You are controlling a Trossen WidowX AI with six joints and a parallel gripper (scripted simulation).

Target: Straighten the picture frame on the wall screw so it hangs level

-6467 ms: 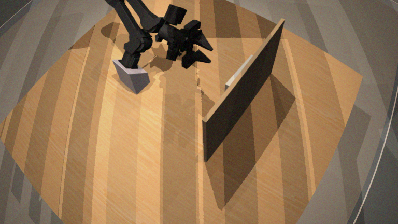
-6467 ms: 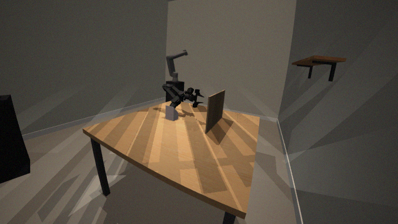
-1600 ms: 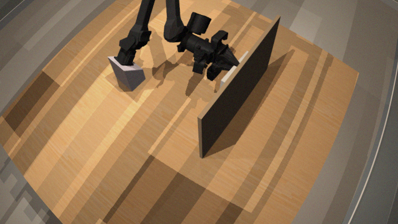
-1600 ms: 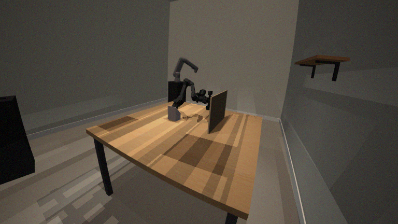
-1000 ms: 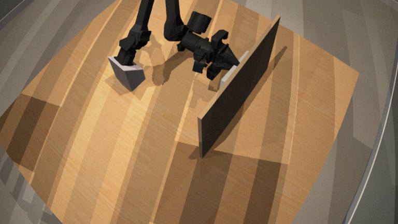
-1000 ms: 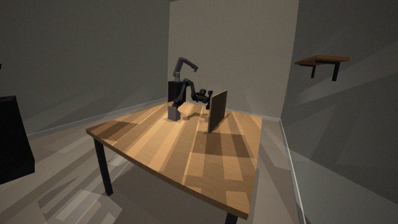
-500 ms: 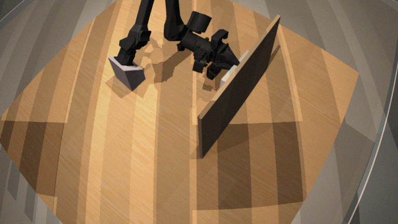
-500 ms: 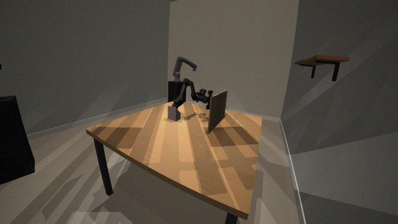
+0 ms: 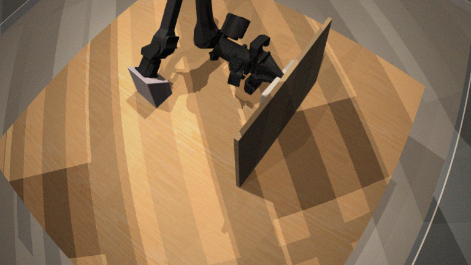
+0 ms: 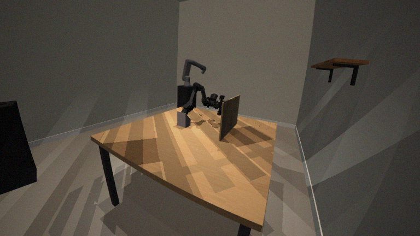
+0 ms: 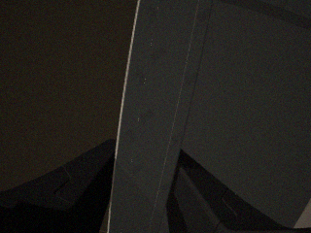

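My gripper tip is now 10 mm to the left of the picture frame and 50 mm above it. Round my gripper tip: wall panel (20 mm ahead, 10 mm to the right, 70 mm below).
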